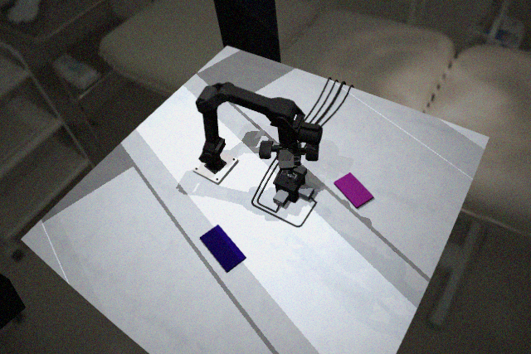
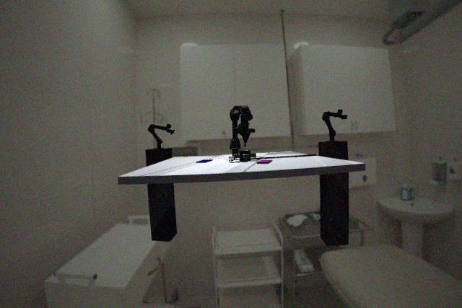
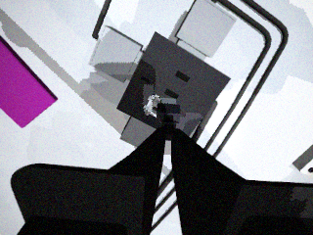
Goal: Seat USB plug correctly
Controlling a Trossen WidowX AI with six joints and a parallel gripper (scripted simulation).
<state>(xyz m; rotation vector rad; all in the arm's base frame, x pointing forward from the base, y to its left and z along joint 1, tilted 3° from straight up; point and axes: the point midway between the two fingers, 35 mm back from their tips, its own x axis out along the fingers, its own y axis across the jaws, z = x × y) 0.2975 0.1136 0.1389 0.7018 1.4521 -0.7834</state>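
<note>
Now: the dark USB plug 2 cm below my gripper tip. Also, from my gripper tip: magenta card: 17 cm ahead, 13 cm to the left, 13 cm below; then dark blue card: 2 cm behind, 33 cm to the right, 13 cm below.
</note>
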